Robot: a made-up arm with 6 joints. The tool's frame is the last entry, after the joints. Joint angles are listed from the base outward.
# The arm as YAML. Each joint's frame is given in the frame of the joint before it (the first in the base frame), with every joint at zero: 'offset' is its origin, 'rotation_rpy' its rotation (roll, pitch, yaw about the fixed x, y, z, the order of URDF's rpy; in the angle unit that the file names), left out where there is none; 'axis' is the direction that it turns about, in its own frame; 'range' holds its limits. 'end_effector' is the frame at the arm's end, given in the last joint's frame.
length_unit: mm
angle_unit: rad
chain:
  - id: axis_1
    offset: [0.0, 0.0, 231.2]
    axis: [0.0, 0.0, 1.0]
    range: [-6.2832, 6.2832]
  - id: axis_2
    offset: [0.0, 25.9, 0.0]
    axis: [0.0, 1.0, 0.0]
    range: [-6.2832, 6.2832]
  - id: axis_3
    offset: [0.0, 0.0, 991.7]
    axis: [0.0, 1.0, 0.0]
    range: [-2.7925, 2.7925]
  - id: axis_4
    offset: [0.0, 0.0, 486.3]
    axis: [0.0, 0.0, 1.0]
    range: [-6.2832, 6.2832]
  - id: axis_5
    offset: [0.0, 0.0, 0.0]
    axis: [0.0, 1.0, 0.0]
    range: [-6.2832, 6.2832]
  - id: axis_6
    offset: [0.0, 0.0, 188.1]
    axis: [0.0, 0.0, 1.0]
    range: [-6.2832, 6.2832]
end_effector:
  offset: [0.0, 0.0, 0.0]
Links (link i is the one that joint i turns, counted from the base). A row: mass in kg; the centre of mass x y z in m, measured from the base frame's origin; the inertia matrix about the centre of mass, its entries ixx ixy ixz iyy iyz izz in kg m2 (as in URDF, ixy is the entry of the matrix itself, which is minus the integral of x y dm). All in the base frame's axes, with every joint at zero. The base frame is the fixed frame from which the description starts. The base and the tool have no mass.
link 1: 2.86; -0.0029 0.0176 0.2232; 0.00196 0 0 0.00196 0 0.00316
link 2: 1.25; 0.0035 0.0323 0.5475; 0.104 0 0 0.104 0 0.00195
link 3: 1.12; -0.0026 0.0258 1.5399; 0.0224 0 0 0.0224 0 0.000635
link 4: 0.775; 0.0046 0.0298 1.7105; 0.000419 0 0 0.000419 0 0.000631
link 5: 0.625; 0.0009 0.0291 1.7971; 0.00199 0 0 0.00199 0 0.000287
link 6: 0.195; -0.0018 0.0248 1.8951; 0.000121 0 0 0.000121 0 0.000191
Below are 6 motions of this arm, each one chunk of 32 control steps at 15 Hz.
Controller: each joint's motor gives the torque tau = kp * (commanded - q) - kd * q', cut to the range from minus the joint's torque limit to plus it. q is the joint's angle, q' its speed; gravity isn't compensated. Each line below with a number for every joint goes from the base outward.
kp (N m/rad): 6.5 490 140 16 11 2.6
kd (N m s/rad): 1.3 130 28 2.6 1.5 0.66
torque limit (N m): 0.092 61 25 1.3 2.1 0.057
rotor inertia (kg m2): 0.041 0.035 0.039 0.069 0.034 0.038
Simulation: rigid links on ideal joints. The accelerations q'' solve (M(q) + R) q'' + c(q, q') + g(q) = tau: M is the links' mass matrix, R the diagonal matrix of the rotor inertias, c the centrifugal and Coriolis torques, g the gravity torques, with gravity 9.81 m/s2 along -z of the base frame. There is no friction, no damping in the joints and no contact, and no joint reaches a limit. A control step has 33 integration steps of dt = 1/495 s. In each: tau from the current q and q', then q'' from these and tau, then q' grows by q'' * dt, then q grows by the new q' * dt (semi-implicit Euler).
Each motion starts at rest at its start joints. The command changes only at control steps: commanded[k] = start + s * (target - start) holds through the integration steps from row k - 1 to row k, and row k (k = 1, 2, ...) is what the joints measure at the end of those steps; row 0 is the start. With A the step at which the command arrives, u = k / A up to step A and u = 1 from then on. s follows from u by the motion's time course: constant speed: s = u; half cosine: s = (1 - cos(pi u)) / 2; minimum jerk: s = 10 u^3 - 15 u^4 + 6 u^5; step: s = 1 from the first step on.
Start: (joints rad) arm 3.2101 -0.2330 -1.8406 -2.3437 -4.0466 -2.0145
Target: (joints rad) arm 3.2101 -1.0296 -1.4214 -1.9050 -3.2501 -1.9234
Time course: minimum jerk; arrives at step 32
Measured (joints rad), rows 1 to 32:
1: 3.2099 -0.2383 -1.8550 -2.3490 -4.0590 -2.0145
2: 3.2096 -0.2452 -1.8696 -2.3582 -4.0800 -2.0142
3: 3.2094 -0.2513 -1.8793 -2.3643 -4.0933 -2.0138
4: 3.2093 -0.2576 -1.8847 -2.3667 -4.0977 -2.0134
5: 3.2093 -0.2647 -1.8866 -2.3658 -4.0951 -2.0128
6: 3.2093 -0.2735 -1.8855 -2.3622 -4.0869 -2.0120
7: 3.2093 -0.2847 -1.8815 -2.3559 -4.0739 -2.0109
8: 3.2093 -0.2987 -1.8749 -2.3472 -4.0562 -2.0095
9: 3.2093 -0.3161 -1.8657 -2.3358 -4.0341 -2.0077
10: 3.2093 -0.3370 -1.8540 -2.3221 -4.0078 -2.0055
11: 3.2093 -0.3616 -1.8400 -2.3059 -3.9773 -2.0028
12: 3.2094 -0.3898 -1.8237 -2.2875 -3.9430 -1.9997
13: 3.2095 -0.4215 -1.8053 -2.2670 -3.9053 -1.9962
14: 3.2097 -0.4565 -1.7852 -2.2447 -3.8646 -1.9923
15: 3.2100 -0.4943 -1.7636 -2.2209 -3.8214 -1.9880
16: 3.2103 -0.5346 -1.7408 -2.1959 -3.7762 -1.9835
17: 3.2107 -0.5768 -1.7171 -2.1701 -3.7299 -1.9787
18: 3.2111 -0.6204 -1.6930 -2.1439 -3.6829 -1.9738
19: 3.2116 -0.6647 -1.6688 -2.1177 -3.6359 -1.9688
20: 3.2121 -0.7092 -1.6448 -2.0918 -3.5898 -1.9638
21: 3.2126 -0.7531 -1.6215 -2.0668 -3.5451 -1.9589
22: 3.2131 -0.7959 -1.5993 -2.0429 -3.5026 -1.9541
23: 3.2135 -0.8368 -1.5783 -2.0205 -3.4628 -1.9495
24: 3.2139 -0.8755 -1.5589 -2.0000 -3.4263 -1.9452
25: 3.2142 -0.9113 -1.5414 -1.9815 -3.3935 -1.9412
26: 3.2144 -0.9438 -1.5258 -1.9652 -3.3649 -1.9376
27: 3.2145 -0.9728 -1.5123 -1.9514 -3.3407 -1.9345
28: 3.2145 -0.9980 -1.5010 -1.9399 -3.3209 -1.9318
29: 3.2144 -1.0193 -1.4917 -1.9309 -3.3055 -1.9295
30: 3.2142 -1.0367 -1.4844 -1.9241 -3.2942 -1.9277
31: 3.2139 -1.0507 -1.4789 -1.9193 -3.2865 -1.9263
32: 3.2136 -1.0615 -1.4747 -1.9161 -3.2816 -1.9252

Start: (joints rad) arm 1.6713 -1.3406 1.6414 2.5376 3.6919 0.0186
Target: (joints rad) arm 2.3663 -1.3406 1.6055 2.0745 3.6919 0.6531
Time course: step
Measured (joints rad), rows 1 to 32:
1: 1.6709 -1.3492 1.6405 2.5009 3.6907 0.0219
2: 1.6701 -1.3597 1.6371 2.3935 3.6820 0.0316
3: 1.6696 -1.3682 1.6336 2.2768 3.6739 0.0479
4: 1.6697 -1.3748 1.6307 2.1984 3.6681 0.0710
5: 1.6702 -1.3799 1.6286 2.1505 3.6644 0.1007
6: 1.6710 -1.3838 1.6270 2.1219 3.6622 0.1372
7: 1.6720 -1.3868 1.6259 2.1048 3.6611 0.1802
8: 1.6733 -1.3891 1.6251 2.0947 3.6604 0.2299
9: 1.6747 -1.3909 1.6246 2.0887 3.6601 0.2862
10: 1.6763 -1.3922 1.6241 2.0852 3.6600 0.3490
11: 1.6781 -1.3932 1.6238 2.0830 3.6599 0.4172
12: 1.6801 -1.3940 1.6236 2.0818 3.6598 0.4815
13: 1.6822 -1.3946 1.6234 2.0810 3.6598 0.5390
14: 1.6845 -1.3950 1.6233 2.0806 3.6598 0.5898
15: 1.6870 -1.3954 1.6232 2.0803 3.6598 0.6339
16: 1.6896 -1.3956 1.6232 2.0801 3.6598 0.6711
17: 1.6924 -1.3958 1.6231 2.0800 3.6598 0.7016
18: 1.6954 -1.3960 1.6231 2.0800 3.6598 0.7253
19: 1.6986 -1.3961 1.6231 2.0799 3.6598 0.7423
20: 1.7019 -1.3962 1.6230 2.0799 3.6598 0.7524
21: 1.7054 -1.3963 1.6230 2.0799 3.6598 0.7558
22: 1.7090 -1.3963 1.6230 2.0799 3.6598 0.7524
23: 1.7129 -1.3963 1.6230 2.0799 3.6598 0.7422
24: 1.7169 -1.3964 1.6230 2.0799 3.6598 0.7256
25: 1.7211 -1.3964 1.6230 2.0799 3.6598 0.7077
26: 1.7254 -1.3964 1.6230 2.0799 3.6598 0.6924
27: 1.7299 -1.3964 1.6230 2.0799 3.6598 0.6806
28: 1.7346 -1.3964 1.6230 2.0799 3.6598 0.6720
29: 1.7395 -1.3965 1.6230 2.0799 3.6598 0.6659
30: 1.7445 -1.3965 1.6230 2.0799 3.6598 0.6617
31: 1.7497 -1.3965 1.6230 2.0799 3.6598 0.6588
32: 1.7551 -1.3965 1.6230 2.0799 3.6598 0.6568

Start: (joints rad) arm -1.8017 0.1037 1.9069 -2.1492 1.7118 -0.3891
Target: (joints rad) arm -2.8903 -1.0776 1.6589 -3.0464 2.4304 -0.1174
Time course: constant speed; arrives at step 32
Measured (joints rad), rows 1 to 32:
1: -1.8020 0.1017 1.9219 -2.1481 1.7090 -0.3882
2: -1.8029 0.0936 1.9358 -2.1483 1.7080 -0.3860
3: -1.8048 0.0785 1.9432 -2.1577 1.7166 -0.3822
4: -1.8079 0.0580 1.9456 -2.1751 1.7333 -0.3771
5: -1.8121 0.0332 1.9448 -2.1975 1.7551 -0.3710
6: -1.8177 0.0052 1.9419 -2.2228 1.7796 -0.3641
7: -1.8249 -0.0254 1.9375 -2.2497 1.8057 -0.3567
8: -1.8341 -0.0579 1.9321 -2.2775 1.8326 -0.3489
9: -1.8458 -0.0918 1.9262 -2.3058 1.8600 -0.3409
10: -1.8605 -0.1270 1.9197 -2.3344 1.8876 -0.3327
11: -1.8794 -0.1630 1.9130 -2.3631 1.9155 -0.3243
12: -1.9034 -0.1998 1.9059 -2.3919 1.9434 -0.3160
13: -1.9339 -0.2371 1.8987 -2.4208 1.9713 -0.3075
14: -1.9724 -0.2749 1.8913 -2.4495 1.9991 -0.2990
15: -2.0199 -0.3130 1.8837 -2.4782 2.0269 -0.2905
16: -2.0760 -0.3514 1.8759 -2.5067 2.0546 -0.2820
17: -2.1388 -0.3901 1.8680 -2.5351 2.0823 -0.2735
18: -2.2041 -0.4289 1.8599 -2.5637 2.1101 -0.2650
19: -2.2674 -0.4679 1.8516 -2.5927 2.1381 -0.2565
20: -2.3248 -0.5070 1.8431 -2.6224 2.1662 -0.2480
21: -2.3748 -0.5462 1.8345 -2.6525 2.1941 -0.2395
22: -2.4177 -0.5854 1.8257 -2.6829 2.2217 -0.2310
23: -2.4547 -0.6247 1.8168 -2.7134 2.2488 -0.2224
24: -2.4865 -0.6639 1.8077 -2.7439 2.2755 -0.2138
25: -2.5140 -0.7032 1.7985 -2.7742 2.3018 -0.2052
26: -2.5381 -0.7425 1.7892 -2.8045 2.3275 -0.1966
27: -2.5593 -0.7817 1.7797 -2.8346 2.3529 -0.1880
28: -2.5782 -0.8210 1.7701 -2.8646 2.3777 -0.1795
29: -2.5951 -0.8603 1.7603 -2.8945 2.4021 -0.1709
30: -2.6104 -0.8995 1.7504 -2.9242 2.4260 -0.1623
31: -2.6244 -0.9387 1.7404 -2.9538 2.4495 -0.1537
32: -2.6373 -0.9779 1.7303 -2.9833 2.4724 -0.1452

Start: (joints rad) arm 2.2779 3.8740 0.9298 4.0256 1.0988 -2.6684
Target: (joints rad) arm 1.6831 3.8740 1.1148 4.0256 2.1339 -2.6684
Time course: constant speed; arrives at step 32
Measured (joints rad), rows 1 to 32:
1: 2.2778 3.8671 0.9186 4.0214 1.1063 -2.6684
2: 2.2775 3.8550 0.9022 4.0097 1.1332 -2.6686
3: 2.2770 3.8435 0.8893 3.9981 1.1684 -2.6688
4: 2.2764 3.8343 0.8813 3.9898 1.2033 -2.6690
5: 2.2756 3.8275 0.8778 3.9847 1.2360 -2.6691
6: 2.2746 3.8227 0.8776 3.9820 1.2669 -2.6692
7: 2.2735 3.8194 0.8797 3.9807 1.2969 -2.6693
8: 2.2723 3.8172 0.8833 3.9803 1.3266 -2.6693
9: 2.2710 3.8157 0.8879 3.9802 1.3565 -2.6693
10: 2.2696 3.8147 0.8930 3.9802 1.3866 -2.6693
11: 2.2680 3.8141 0.8985 3.9803 1.4169 -2.6692
12: 2.2663 3.8136 0.9042 3.9803 1.4475 -2.6692
13: 2.2645 3.8133 0.9101 3.9804 1.4783 -2.6692
14: 2.2626 3.8131 0.9160 3.9804 1.5092 -2.6692
15: 2.2606 3.8130 0.9219 3.9803 1.5402 -2.6691
16: 2.2585 3.8130 0.9279 3.9803 1.5712 -2.6691
17: 2.2562 3.8129 0.9339 3.9803 1.6023 -2.6691
18: 2.2539 3.8129 0.9398 3.9803 1.6334 -2.6691
19: 2.2514 3.8129 0.9458 3.9804 1.6645 -2.6691
20: 2.2488 3.8129 0.9518 3.9805 1.6956 -2.6690
21: 2.2461 3.8130 0.9578 3.9806 1.7267 -2.6690
22: 2.2433 3.8130 0.9637 3.9807 1.7578 -2.6690
23: 2.2404 3.8130 0.9697 3.9809 1.7890 -2.6690
24: 2.2373 3.8131 0.9757 3.9812 1.8201 -2.6690
25: 2.2341 3.8131 0.9817 3.9814 1.8512 -2.6689
26: 2.2308 3.8132 0.9877 3.9817 1.8824 -2.6689
27: 2.2274 3.8132 0.9937 3.9821 1.9135 -2.6689
28: 2.2239 3.8133 0.9997 3.9825 1.9447 -2.6689
29: 2.2202 3.8133 1.0057 3.9829 1.9758 -2.6689
30: 2.2165 3.8134 1.0116 3.9833 2.0070 -2.6688
31: 2.2126 3.8135 1.0176 3.9838 2.0381 -2.6688
32: 2.2085 3.8135 1.0236 3.9844 2.0693 -2.6688

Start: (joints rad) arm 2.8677 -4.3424 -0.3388 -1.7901 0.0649 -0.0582
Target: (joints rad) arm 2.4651 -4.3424 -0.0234 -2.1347 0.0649 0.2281
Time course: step
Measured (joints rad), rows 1 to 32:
1: 2.8678 -4.3453 -0.2570 -1.8355 0.0689 -0.0542
2: 2.8674 -4.3300 -0.1709 -1.9339 0.0617 -0.0435
3: 2.8666 -4.3113 -0.1000 -2.0092 0.0475 -0.0268
4: 2.8658 -4.2950 -0.0473 -2.0564 0.0337 -0.0041
5: 2.8651 -4.2829 -0.0105 -2.0852 0.0242 0.0244
6: 2.8644 -4.2747 0.0138 -2.1028 0.0195 0.0589
7: 2.8637 -4.2695 0.0292 -2.1136 0.0182 0.0975
8: 2.8630 -4.2665 0.0387 -2.1202 0.0188 0.1322
9: 2.8623 -4.2650 0.0443 -2.1243 0.0202 0.1600
10: 2.8615 -4.2643 0.0476 -2.1268 0.0217 0.1807
11: 2.8607 -4.2641 0.0494 -2.1283 0.0230 0.1953
12: 2.8597 -4.2642 0.0504 -2.1292 0.0240 0.2054
13: 2.8587 -4.2643 0.0510 -2.1297 0.0247 0.2122
14: 2.8575 -4.2645 0.0513 -2.1301 0.0251 0.2169
15: 2.8563 -4.2646 0.0515 -2.1303 0.0254 0.2201
16: 2.8550 -4.2648 0.0516 -2.1304 0.0256 0.2223
17: 2.8536 -4.2649 0.0517 -2.1304 0.0256 0.2237
18: 2.8521 -4.2650 0.0517 -2.1305 0.0257 0.2247
19: 2.8505 -4.2650 0.0518 -2.1305 0.0257 0.2254
20: 2.8488 -4.2651 0.0518 -2.1305 0.0257 0.2258
21: 2.8471 -4.2651 0.0518 -2.1305 0.0257 0.2261
22: 2.8453 -4.2651 0.0518 -2.1305 0.0257 0.2263
23: 2.8433 -4.2651 0.0519 -2.1305 0.0257 0.2265
24: 2.8413 -4.2651 0.0519 -2.1305 0.0257 0.2266
25: 2.8392 -4.2652 0.0519 -2.1305 0.0257 0.2266
26: 2.8371 -4.2652 0.0519 -2.1305 0.0257 0.2267
27: 2.8348 -4.2652 0.0519 -2.1305 0.0257 0.2267
28: 2.8325 -4.2652 0.0519 -2.1305 0.0257 0.2267
29: 2.8300 -4.2652 0.0519 -2.1305 0.0257 0.2267
30: 2.8275 -4.2652 0.0519 -2.1305 0.0257 0.2267
31: 2.8249 -4.2652 0.0519 -2.1305 0.0257 0.2267
32: 2.8223 -4.2652 0.0519 -2.1305 0.0257 0.2267

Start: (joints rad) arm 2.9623 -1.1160 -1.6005 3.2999 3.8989 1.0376
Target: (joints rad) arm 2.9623 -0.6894 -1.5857 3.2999 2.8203 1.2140
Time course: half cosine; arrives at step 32
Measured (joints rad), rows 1 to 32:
1: 2.9623 -1.1258 -1.6058 3.3001 3.9026 1.0377
2: 2.9624 -1.1381 -1.6142 3.3004 3.9102 1.0380
3: 2.9624 -1.1470 -1.6204 3.3007 3.9125 1.0387
4: 2.9624 -1.1522 -1.6244 3.3009 3.9072 1.0398
5: 2.9624 -1.1541 -1.6268 3.3009 3.8947 1.0415
6: 2.9623 -1.1530 -1.6281 3.3010 3.8756 1.0437
7: 2.9623 -1.1492 -1.6288 3.3010 3.8507 1.0467
8: 2.9622 -1.1430 -1.6291 3.3009 3.8203 1.0502
9: 2.9621 -1.1346 -1.6292 3.3009 3.7851 1.0545
10: 2.9621 -1.1243 -1.6291 3.3008 3.7453 1.0593
11: 2.9620 -1.1121 -1.6289 3.3007 3.7015 1.0648
12: 2.9619 -1.0983 -1.6287 3.3007 3.6540 1.0708
13: 2.9618 -1.0831 -1.6285 3.3005 3.6034 1.0773
14: 2.9617 -1.0666 -1.6283 3.3004 3.5501 1.0843
15: 2.9617 -1.0491 -1.6281 3.3003 3.4948 1.0917
16: 2.9616 -1.0307 -1.6280 3.3001 3.4378 1.0994
17: 2.9616 -1.0115 -1.6279 3.2999 3.3799 1.1073
18: 2.9615 -0.9919 -1.6278 3.2997 3.3216 1.1154
19: 2.9615 -0.9720 -1.6278 3.2995 3.2635 1.1236
20: 2.9615 -0.9520 -1.6279 3.2992 3.2062 1.1319
21: 2.9615 -0.9320 -1.6280 3.2990 3.1503 1.1400
22: 2.9616 -0.9124 -1.6281 3.2987 3.0964 1.1480
23: 2.9617 -0.8933 -1.6283 3.2984 3.0451 1.1558
24: 2.9617 -0.8748 -1.6285 3.2981 2.9967 1.1633
25: 2.9618 -0.8571 -1.6287 3.2978 2.9519 1.1705
26: 2.9620 -0.8405 -1.6290 3.2975 2.9110 1.1772
27: 2.9621 -0.8250 -1.6293 3.2972 2.8743 1.1834
28: 2.9623 -0.8109 -1.6297 3.2970 2.8422 1.1891
29: 2.9624 -0.7983 -1.6301 3.2967 2.8149 1.1942
30: 2.9626 -0.7872 -1.6304 3.2965 2.7928 1.1985
31: 2.9627 -0.7778 -1.6308 3.2963 2.7758 1.2022
32: 2.9628 -0.7703 -1.6312 3.2961 2.7642 1.2052

